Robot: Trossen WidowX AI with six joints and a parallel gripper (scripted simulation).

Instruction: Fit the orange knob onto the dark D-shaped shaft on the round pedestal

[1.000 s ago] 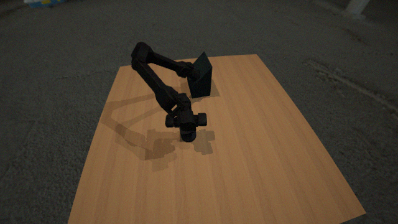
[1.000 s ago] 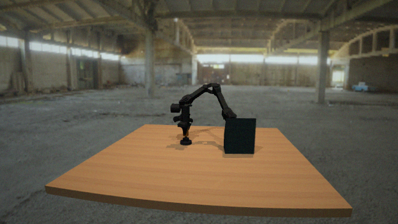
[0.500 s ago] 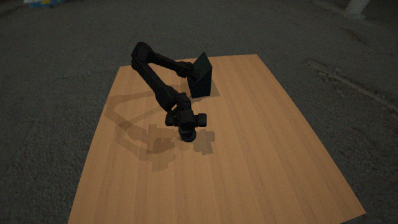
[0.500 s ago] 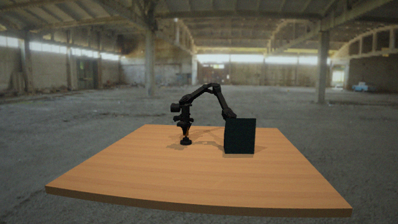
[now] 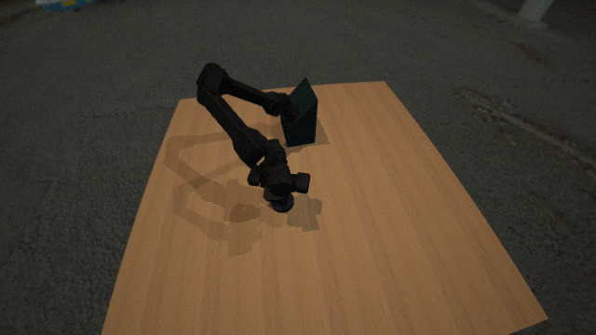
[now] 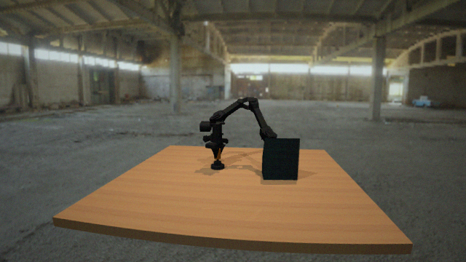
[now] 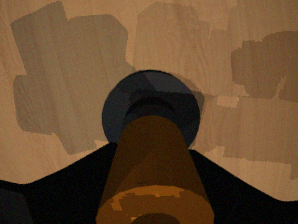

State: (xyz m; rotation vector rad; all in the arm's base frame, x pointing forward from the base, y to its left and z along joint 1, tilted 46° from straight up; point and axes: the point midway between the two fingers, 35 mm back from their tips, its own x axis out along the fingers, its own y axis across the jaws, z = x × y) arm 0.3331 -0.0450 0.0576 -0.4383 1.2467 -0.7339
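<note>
The orange knob lies 2 cm above my gripper tip. Round my gripper tip: dark round pedestal (4 cm below).
</note>
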